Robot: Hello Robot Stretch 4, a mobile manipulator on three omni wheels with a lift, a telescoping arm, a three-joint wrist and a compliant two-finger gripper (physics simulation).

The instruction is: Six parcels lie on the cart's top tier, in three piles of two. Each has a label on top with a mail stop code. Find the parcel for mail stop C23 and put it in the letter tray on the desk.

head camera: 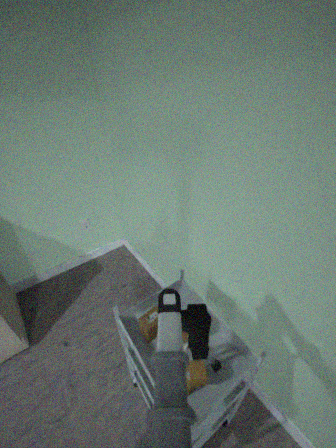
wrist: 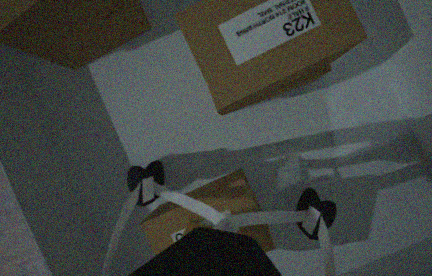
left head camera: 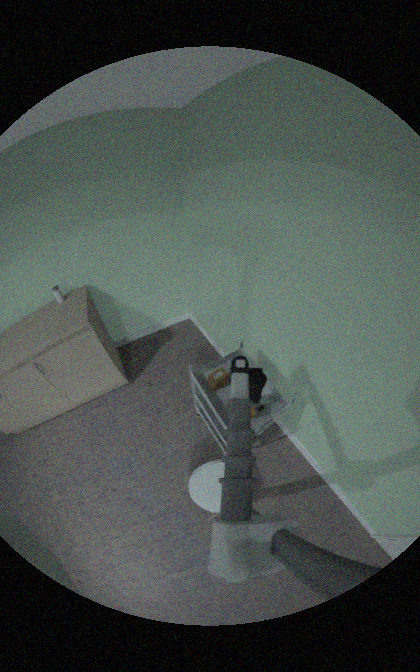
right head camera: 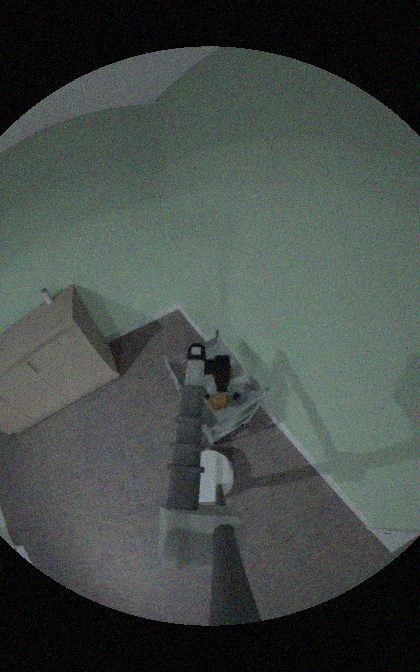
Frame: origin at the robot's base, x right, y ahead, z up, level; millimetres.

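Where they show: gripper, fingertip midpoint: [wrist: 229, 189].
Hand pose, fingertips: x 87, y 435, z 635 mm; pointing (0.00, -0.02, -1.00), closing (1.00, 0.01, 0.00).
After its pixels a point has its place.
My gripper [right head camera: 221, 396] [wrist: 229, 189] {y 435, x 87, z 635 mm} is open over the cart's top tier [wrist: 65, 150] {y 441, x -86, z 635 mm}. A brown parcel [head camera: 196, 375] [right head camera: 218, 401] [wrist: 205, 202] lies between and below its spread fingertips. The gripper body and fingers cover much of it; one curved letter, perhaps a C, shows on its label. Another parcel [wrist: 300, 55] {y 540, x 111, z 735 mm}, labelled K23, lies above this in the wrist view, on a lower parcel whose edge shows. A third pile [head camera: 148, 324] [left head camera: 218, 379] [wrist: 75, 40] is at the wrist view's upper left, its label out of frame. The letter tray and C23 label cannot be made out.
The cart [head camera: 132, 327] {y 591, x -156, z 635 mm} [right head camera: 230, 415] has raised sides and stands near the green wall [head camera: 215, 175] {y 965, x 200, z 1143 mm}. A beige cabinet [left head camera: 65, 370] [right head camera: 55, 365], with a small upright cylinder [left head camera: 58, 294] [right head camera: 47, 296] on top, stands at the left. A white round object [left head camera: 206, 486] [right head camera: 225, 472] is below the arm.
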